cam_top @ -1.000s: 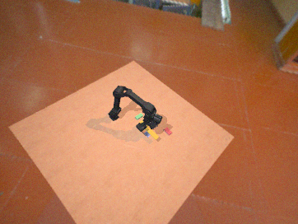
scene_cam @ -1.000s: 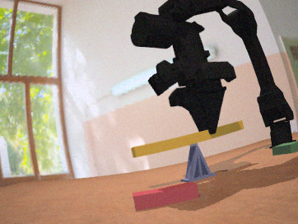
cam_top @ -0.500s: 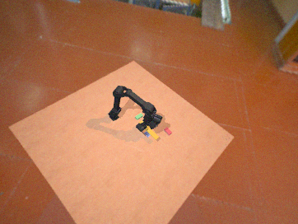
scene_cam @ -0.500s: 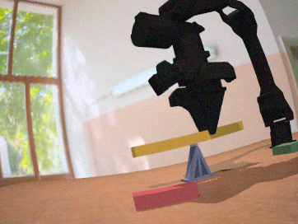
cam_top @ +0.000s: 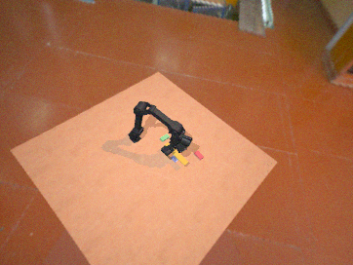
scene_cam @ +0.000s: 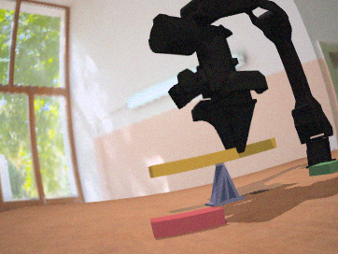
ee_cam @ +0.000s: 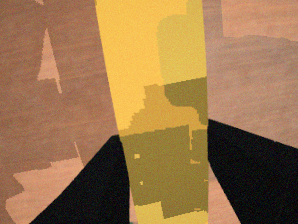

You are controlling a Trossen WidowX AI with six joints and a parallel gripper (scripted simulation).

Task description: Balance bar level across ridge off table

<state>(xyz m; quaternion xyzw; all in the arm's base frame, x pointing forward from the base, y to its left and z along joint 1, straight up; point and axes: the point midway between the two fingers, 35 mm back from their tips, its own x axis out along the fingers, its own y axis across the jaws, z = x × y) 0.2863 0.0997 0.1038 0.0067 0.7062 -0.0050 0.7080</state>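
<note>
My gripper tip is 30 mm short of the yellow bar. Also, from my gripper tip: green block (140 mm behind, 60 mm to the left, 60 mm below); then red block (150 mm to the left, 130 mm ahead, 60 mm below).
</note>
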